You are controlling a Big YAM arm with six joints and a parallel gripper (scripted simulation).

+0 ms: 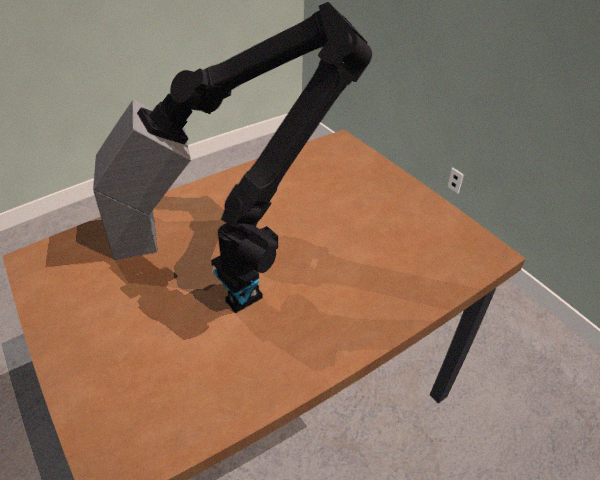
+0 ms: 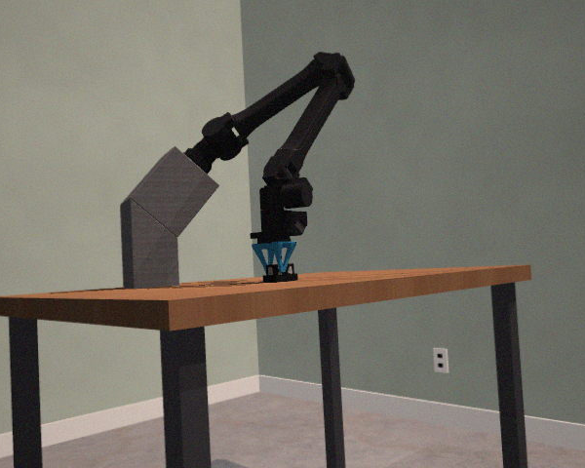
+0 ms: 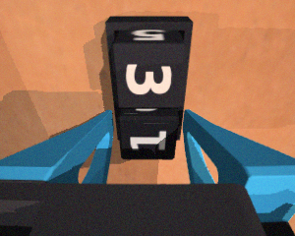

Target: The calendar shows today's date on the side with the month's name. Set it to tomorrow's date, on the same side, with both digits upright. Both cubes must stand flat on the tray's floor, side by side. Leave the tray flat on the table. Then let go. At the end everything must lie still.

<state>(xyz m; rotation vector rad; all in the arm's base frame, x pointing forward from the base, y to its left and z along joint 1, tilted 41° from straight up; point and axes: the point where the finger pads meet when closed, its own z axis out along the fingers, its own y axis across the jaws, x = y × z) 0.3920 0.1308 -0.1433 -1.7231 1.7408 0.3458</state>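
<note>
Now: the black tray 20 mm to the left of my hand and 20 mm below it.
</note>
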